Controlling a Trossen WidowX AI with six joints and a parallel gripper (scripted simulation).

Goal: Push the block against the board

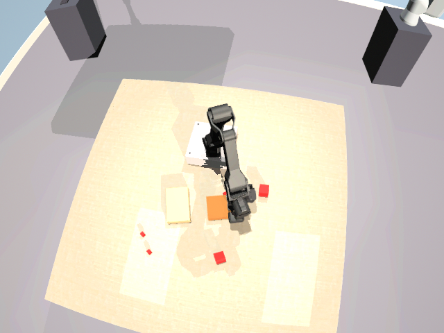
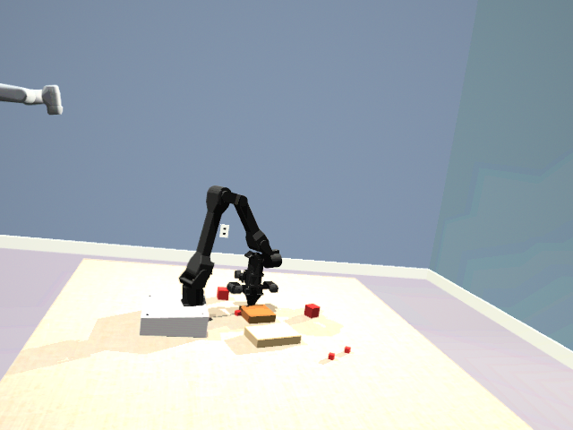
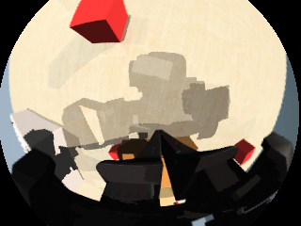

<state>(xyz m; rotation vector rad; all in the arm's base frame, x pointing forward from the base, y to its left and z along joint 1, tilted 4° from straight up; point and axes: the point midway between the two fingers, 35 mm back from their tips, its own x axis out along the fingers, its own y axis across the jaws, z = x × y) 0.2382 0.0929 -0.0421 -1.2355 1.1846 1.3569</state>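
Right now my gripper tip is 10 mm short of the square block, 60 mm to the left of it and 10 mm below it. Also, from my gripper tip: pale cream board (240 mm to the right, 10 mm above).
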